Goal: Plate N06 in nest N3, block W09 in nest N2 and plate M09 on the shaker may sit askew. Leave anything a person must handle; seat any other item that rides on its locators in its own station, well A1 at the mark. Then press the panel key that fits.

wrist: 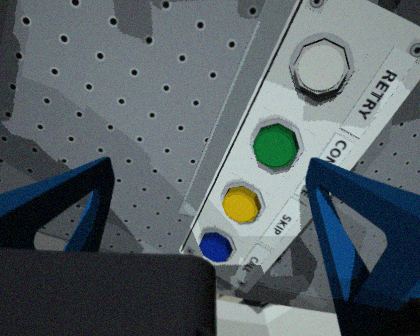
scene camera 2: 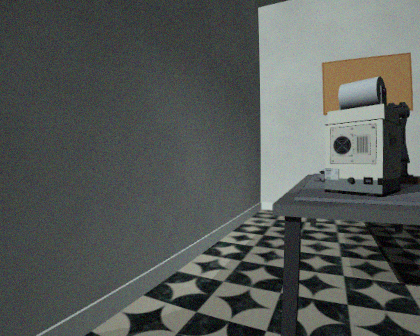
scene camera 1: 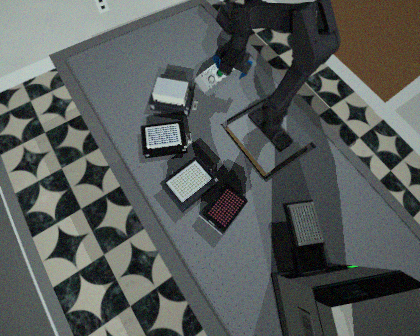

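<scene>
My gripper (scene camera 1: 231,69) (wrist: 210,168) is open and empty above the key panel (scene camera 1: 203,82) (wrist: 287,102). In the wrist view a white key (wrist: 321,65) is beside RETRY, a green key (wrist: 275,145) beside the partly covered CONTINUE label, a yellow key (wrist: 241,204) beside SKIP, and a blue key (wrist: 216,246) beside CALL. The right finger overlaps the label side. A white block-like item (scene camera 1: 171,90), a white plate (scene camera 1: 162,136), a pale plate (scene camera 1: 190,181), a magenta-welled plate (scene camera 1: 226,207) and a grey plate (scene camera 1: 305,222) sit on dark stations. Their labels and exact seating are unreadable.
A large instrument (scene camera 1: 295,295) (scene camera 2: 355,145) stands at one end of the table (scene camera 1: 125,165) (scene camera 2: 325,209). An open rectangular frame (scene camera 1: 247,151) with a tan bar lies around the arm's base. The stations stand in a curved row beyond it.
</scene>
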